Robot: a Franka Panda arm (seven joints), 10 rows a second.
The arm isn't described. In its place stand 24 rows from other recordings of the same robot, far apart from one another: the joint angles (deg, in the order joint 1, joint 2, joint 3, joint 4, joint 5, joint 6, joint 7), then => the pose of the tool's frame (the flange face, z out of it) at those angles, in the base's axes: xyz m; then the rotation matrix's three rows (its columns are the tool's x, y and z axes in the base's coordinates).
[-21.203, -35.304, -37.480, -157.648, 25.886, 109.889, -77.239] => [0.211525 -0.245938 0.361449], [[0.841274 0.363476 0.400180], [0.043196 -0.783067 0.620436], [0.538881 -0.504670 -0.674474]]
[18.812, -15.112, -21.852, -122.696, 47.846, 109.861, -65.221] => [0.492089 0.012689 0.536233], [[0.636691 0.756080 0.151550], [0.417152 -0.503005 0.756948], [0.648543 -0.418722 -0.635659]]
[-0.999, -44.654, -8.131, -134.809, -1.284, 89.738, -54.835] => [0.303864 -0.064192 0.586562], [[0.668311 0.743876 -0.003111], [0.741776 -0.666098 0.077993], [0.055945 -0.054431 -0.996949]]
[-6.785, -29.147, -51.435, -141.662, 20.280, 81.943, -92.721] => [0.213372 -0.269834 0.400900], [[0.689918 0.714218 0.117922], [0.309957 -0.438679 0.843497], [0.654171 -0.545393 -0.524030]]
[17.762, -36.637, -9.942, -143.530, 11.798, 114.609, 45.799] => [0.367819 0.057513 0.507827], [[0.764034 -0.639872 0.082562], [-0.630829 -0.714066 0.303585], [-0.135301 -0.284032 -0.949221]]
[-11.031, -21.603, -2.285, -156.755, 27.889, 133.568, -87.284] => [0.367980 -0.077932 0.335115], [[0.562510 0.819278 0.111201], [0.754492 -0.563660 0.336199], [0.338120 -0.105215 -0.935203]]
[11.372, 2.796, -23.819, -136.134, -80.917, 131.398, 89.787] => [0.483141 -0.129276 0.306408], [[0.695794 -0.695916 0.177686], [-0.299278 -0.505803 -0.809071], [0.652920 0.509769 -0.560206]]
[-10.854, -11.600, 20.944, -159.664, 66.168, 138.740, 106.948] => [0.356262 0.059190 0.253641], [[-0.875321 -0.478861 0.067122], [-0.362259 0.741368 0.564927], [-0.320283 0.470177 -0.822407]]
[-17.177, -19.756, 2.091, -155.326, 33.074, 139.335, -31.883] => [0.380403 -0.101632 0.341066], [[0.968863 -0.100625 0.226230], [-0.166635 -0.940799 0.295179], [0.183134 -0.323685 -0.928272]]
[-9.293, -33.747, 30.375, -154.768, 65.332, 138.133, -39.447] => [0.363816 0.138617 0.410660], [[0.892817 0.318033 0.318956], [0.120304 -0.850781 0.511565], [0.434057 -0.418362 -0.797852]]
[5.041, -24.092, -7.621, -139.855, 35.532, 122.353, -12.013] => [0.432021 0.003096 0.473348], [[0.976977 -0.078884 0.198224], [-0.174540 -0.829834 0.530011], [0.122683 -0.552407 -0.824497]]
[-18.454, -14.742, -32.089, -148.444, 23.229, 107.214, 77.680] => [0.263642 -0.259782 0.313644], [[-0.718729 -0.688747 0.095162], [-0.487791 0.597022 0.636886], [-0.495468 0.411329 -0.765062]]
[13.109, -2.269, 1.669, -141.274, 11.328, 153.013, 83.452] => [0.480065 0.120564 0.333407], [[0.216695 -0.951579 0.218037], [-0.971046 -0.187091 0.148547], [-0.100562 -0.243914 -0.964569]]
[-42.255, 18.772, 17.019, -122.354, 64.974, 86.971, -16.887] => [0.496529 -0.124728 0.281345], [[0.812690 -0.576717 0.083267], [-0.150008 -0.068987 0.986275], [-0.563057 -0.814026 -0.142577]]
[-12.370, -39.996, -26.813, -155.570, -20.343, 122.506, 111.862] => [0.268459 -0.226871 0.416157], [[-0.715419 -0.694852 0.073189], [-0.698542 0.713521 -0.054094], [-0.014634 -0.089826 -0.995850]]
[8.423, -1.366, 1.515, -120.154, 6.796, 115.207, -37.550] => [0.523348 0.098880 0.426327], [[0.714943 0.694943 -0.076884], [0.699093 -0.708747 0.094592], [0.011244 -0.121377 -0.992543]]
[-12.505, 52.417, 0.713, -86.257, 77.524, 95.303, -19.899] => [0.670494 -0.043169 0.140176], [[0.861046 -0.497474 0.105446], [-0.190950 -0.124109 0.973722], [-0.471315 -0.858555 -0.201856]]
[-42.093, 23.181, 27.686, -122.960, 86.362, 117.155, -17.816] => [0.553146 -0.087035 0.245610], [[0.648906 -0.588929 0.481750], [-0.522046 0.116001 0.844992], [-0.553524 -0.799817 -0.232174]]
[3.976, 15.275, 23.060, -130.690, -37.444, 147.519, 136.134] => [0.472120 0.254407 0.249978], [[0.173130 -0.958900 0.224803], [-0.967475 -0.208322 -0.143509], [0.184443 -0.192645 -0.963778]]
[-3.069, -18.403, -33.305, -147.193, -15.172, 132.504, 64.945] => [0.343779 -0.252791 0.359500], [[0.001266 -0.999892 0.014660], [-0.999396 -0.001775 -0.034715], [0.034737 -0.014607 -0.999290]]
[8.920, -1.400, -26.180, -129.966, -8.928, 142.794, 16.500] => [0.513985 -0.159425 0.392553], [[0.860052 -0.464064 0.212028], [-0.439731 -0.884963 -0.153225], [0.258743 0.038546 -0.965177]]
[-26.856, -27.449, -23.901, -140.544, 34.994, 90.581, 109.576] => [0.271416 -0.247526 0.458174], [[-0.871309 -0.388714 0.299535], [-0.060649 0.690999 0.720307], [-0.486972 0.609444 -0.625649]]
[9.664, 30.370, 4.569, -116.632, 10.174, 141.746, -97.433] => [0.569394 0.143949 0.173089], [[-0.213917 0.970076 -0.114860], [0.965563 0.227802 0.125676], [0.148081 -0.084020 -0.985400]]
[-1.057, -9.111, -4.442, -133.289, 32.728, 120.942, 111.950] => [0.481583 -0.021506 0.405001], [[-0.698785 -0.712413 0.064551], [-0.608245 0.639244 0.470537], [-0.376481 0.289541 -0.880016]]
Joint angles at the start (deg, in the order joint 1, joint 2, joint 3, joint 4, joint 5, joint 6, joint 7):
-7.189, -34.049, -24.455, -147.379, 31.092, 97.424, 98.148
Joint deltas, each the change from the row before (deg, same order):
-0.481, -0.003, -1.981, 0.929, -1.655, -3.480, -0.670
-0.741, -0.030, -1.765, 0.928, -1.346, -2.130, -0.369
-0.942, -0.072, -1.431, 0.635, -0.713, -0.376, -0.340
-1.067, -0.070, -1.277, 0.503, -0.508, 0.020, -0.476
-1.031, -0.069, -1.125, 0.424, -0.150, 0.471, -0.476
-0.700, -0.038, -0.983, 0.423, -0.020, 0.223, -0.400
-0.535, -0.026, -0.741, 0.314, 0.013, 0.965, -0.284
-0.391, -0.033, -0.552, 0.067, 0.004, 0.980, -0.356
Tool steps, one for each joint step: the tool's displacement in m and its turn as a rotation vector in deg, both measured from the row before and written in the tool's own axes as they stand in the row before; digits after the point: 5 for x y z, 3 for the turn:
0.01091, 0.00247, -0.01054, -1.819, 0.119, 0.116
0.01070, 0.00122, -0.01274, -0.390, -0.336, 0.525
0.00994, -0.00085, -0.01295, 1.109, -0.971, 0.668
0.01000, -0.00123, -0.01253, 1.422, -1.116, 0.616
0.00881, -0.00173, -0.01202, 1.730, -1.344, 0.570
0.00656, -0.00126, -0.00977, 1.240, -1.154, 0.387
0.00487, -0.00241, -0.00866, 1.735, -0.957, 0.328
0.00419, -0.00226, -0.00566, 1.414, -0.699, 0.169

